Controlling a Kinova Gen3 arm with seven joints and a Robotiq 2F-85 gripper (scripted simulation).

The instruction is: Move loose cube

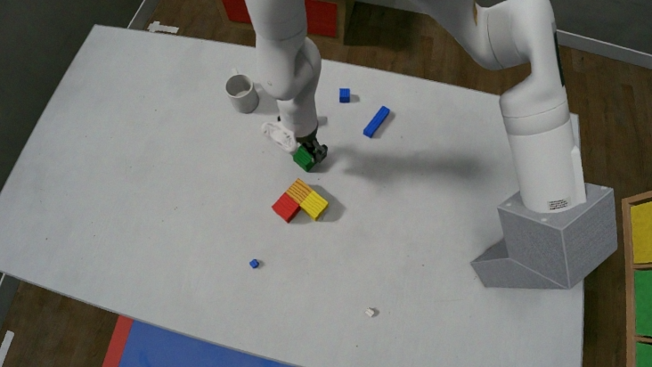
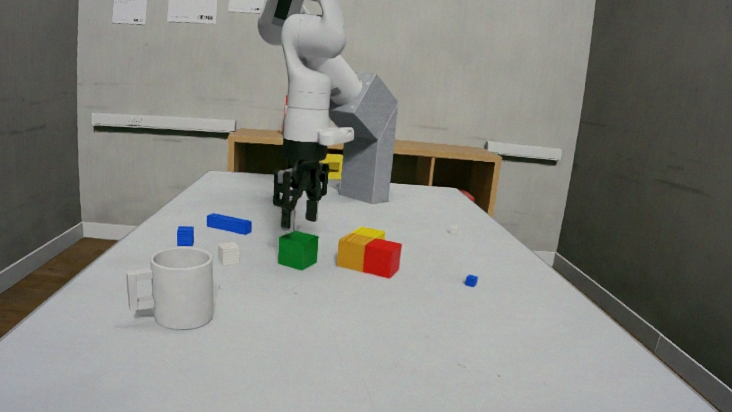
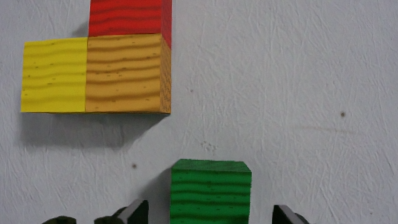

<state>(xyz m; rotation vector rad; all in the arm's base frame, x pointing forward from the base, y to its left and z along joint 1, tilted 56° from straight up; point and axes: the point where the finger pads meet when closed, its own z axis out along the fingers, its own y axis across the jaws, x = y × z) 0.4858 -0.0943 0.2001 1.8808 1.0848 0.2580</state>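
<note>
Right now the green cube is 60 mm below my hand. The rest, counted from my hand: small white cube 120 mm to the right, 70 mm below, 20 mm behind; then yellow cube 140 mm to the left, 60 mm below, 20 mm behind; then orange cube 100 mm to the left, 60 mm below, 20 mm ahead.
</note>
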